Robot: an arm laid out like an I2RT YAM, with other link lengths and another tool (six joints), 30 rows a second.
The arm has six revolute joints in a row. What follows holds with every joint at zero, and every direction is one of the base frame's.
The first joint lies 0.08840 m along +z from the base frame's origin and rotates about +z.
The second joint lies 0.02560 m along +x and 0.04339 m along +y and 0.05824 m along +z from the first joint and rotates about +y.
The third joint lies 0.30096 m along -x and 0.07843 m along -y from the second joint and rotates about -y.
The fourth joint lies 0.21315 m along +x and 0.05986 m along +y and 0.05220 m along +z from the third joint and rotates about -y.
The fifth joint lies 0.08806 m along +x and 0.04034 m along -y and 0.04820 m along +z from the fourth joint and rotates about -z.
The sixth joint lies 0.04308 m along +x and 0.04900 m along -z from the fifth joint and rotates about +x.
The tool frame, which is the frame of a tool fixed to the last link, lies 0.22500 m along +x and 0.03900 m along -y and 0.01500 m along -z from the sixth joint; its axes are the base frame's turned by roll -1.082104, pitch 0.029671 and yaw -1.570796 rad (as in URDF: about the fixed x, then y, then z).
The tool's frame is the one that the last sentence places.
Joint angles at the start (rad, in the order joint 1, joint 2, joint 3, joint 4, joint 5, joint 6):
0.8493 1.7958 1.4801 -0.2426 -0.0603 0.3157
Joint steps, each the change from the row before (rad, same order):
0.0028 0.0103 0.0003 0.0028 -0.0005 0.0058
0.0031 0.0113 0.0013 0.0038 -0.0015 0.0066
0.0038 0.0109 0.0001 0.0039 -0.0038 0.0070
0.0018 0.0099 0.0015 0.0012 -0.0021 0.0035
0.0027 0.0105 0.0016 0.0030 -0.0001 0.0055
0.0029 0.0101 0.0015 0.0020 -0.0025 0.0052
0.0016 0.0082 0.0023 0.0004 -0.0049 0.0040
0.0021 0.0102 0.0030 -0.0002 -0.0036 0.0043
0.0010 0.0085 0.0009 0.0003 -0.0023 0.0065
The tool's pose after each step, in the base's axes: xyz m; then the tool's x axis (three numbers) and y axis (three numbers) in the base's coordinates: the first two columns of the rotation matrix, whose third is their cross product. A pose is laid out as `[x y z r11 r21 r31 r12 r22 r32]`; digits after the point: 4 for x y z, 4 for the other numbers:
[0.4198 0.4322 0.2058 0.6158 -0.7196 -0.3210 -0.2919 0.1701 -0.9412]
[0.4191 0.4351 0.2009 0.6134 -0.7193 -0.3261 -0.3006 0.1691 -0.9386]
[0.4174 0.4385 0.1955 0.6121 -0.7175 -0.3324 -0.3113 0.1678 -0.9354]
[0.4168 0.4405 0.1908 0.6107 -0.7175 -0.3351 -0.3190 0.1645 -0.9334]
[0.4164 0.4428 0.1862 0.6079 -0.7182 -0.3385 -0.3260 0.1629 -0.9312]
[0.4152 0.4454 0.1815 0.6064 -0.7175 -0.3427 -0.3346 0.1608 -0.9286]
[0.4140 0.4477 0.1778 0.6059 -0.7156 -0.3474 -0.3429 0.1592 -0.9258]
[0.4129 0.4500 0.1732 0.6046 -0.7149 -0.3514 -0.3518 0.1561 -0.9229]
[0.4121 0.4512 0.1685 0.6004 -0.7160 -0.3562 -0.3610 0.1548 -0.9196]

